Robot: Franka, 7 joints.
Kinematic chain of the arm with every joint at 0, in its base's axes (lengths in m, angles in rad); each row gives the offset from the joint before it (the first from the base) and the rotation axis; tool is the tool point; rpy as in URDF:
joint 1: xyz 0 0 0.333 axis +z
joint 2: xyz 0 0 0 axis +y
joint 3: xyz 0 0 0.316 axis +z
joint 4: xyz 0.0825 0 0 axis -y
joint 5: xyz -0.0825 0 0.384 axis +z
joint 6: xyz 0 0 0 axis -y
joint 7: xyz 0.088 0 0 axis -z
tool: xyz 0 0 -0.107 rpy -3.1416 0 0
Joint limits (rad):
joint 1: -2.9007..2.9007
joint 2: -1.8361..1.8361
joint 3: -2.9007..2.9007
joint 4: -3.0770..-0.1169
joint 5: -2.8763..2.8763
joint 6: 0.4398..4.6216
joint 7: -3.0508..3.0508
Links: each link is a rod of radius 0.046 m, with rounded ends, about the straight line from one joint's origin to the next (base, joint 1, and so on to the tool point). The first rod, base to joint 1, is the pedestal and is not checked.
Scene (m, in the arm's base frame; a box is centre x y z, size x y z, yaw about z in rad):
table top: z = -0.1
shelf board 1: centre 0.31 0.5 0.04 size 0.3 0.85 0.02 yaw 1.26
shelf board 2: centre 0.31 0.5 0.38 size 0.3 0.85 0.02 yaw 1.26
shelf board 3: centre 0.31 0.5 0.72 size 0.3 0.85 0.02 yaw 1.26
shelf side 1: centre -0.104 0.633 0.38 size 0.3 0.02 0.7 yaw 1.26
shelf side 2: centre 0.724 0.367 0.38 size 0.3 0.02 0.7 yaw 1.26
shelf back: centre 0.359 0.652 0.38 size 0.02 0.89 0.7 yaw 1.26
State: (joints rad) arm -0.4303 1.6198 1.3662 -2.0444 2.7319 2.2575 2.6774
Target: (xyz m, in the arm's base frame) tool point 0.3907 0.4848 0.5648
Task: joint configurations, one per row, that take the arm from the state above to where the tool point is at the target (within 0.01 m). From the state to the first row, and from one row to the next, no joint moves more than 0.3 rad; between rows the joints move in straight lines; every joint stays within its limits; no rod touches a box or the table.
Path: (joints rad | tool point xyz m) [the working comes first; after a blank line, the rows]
Joints at the target: -0.3103 1.3879 1.8572 -1.8927 2.7112 2.1830 2.6774
Straight joint move there: touches shelf board 2.

1: -0.7149 1.5378 1.3533 -2.2588 2.7363 2.3689 2.6774 | 0.3950 0.3631 0.2218
2: -0.9994 1.4557 1.3404 -2.4732 2.7408 2.4804 2.6774 | 0.3658 0.2736 0.2202
3: -1.2840 1.3737 1.3274 -2.6875 2.7452 2.5918 2.6774 | 0.3131 0.1994 0.2144
4: -1.2509 1.5278 1.5938 -2.6822 2.7318 2.5367 2.6774 | 0.3215 0.2330 0.3319
5: -1.2177 1.6820 1.8601 -2.6769 2.7185 2.4816 2.6774 | 0.3131 0.2250 0.4541
6: -1.1846 1.8361 2.1265 -2.6716 2.7052 2.4265 2.6774 | 0.2910 0.1745 0.5648
7: -0.8931 1.6867 2.0367 -2.4120 2.7072 2.3454 2.6774 | 0.3583 0.2654 0.5635
8: -0.6017 1.5373 1.9470 -2.1523 2.7092 2.2642 2.6774 | 0.3926 0.3747 0.5584
9: -0.3103 1.3879 1.8572 -1.8927 2.7112 2.1830 2.6774 | 0.3907 0.4848 0.5648

